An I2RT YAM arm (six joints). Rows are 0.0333 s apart.
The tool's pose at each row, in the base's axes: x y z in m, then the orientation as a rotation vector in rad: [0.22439 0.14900 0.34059 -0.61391 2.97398 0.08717]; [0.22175 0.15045 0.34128 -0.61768 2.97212 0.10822]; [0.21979 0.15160 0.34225 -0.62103 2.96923 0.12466]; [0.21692 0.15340 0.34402 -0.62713 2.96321 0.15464]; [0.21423 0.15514 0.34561 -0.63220 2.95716 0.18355]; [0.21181 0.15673 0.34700 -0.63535 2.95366 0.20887]
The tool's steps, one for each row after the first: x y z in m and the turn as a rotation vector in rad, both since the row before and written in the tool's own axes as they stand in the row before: [0.00177 0.00240 -0.00081 -0.01362 -0.00314 -0.00196]; [0.00122 0.00188 -0.00103 -0.01045 -0.00365 -0.00203]; [0.00169 0.00290 -0.00182 -0.01901 -0.00715 -0.00382]; [0.00155 0.00280 -0.00159 -0.01833 -0.00704 -0.00321]; [0.00137 0.00257 -0.00135 -0.01630 -0.00453 -0.00164]
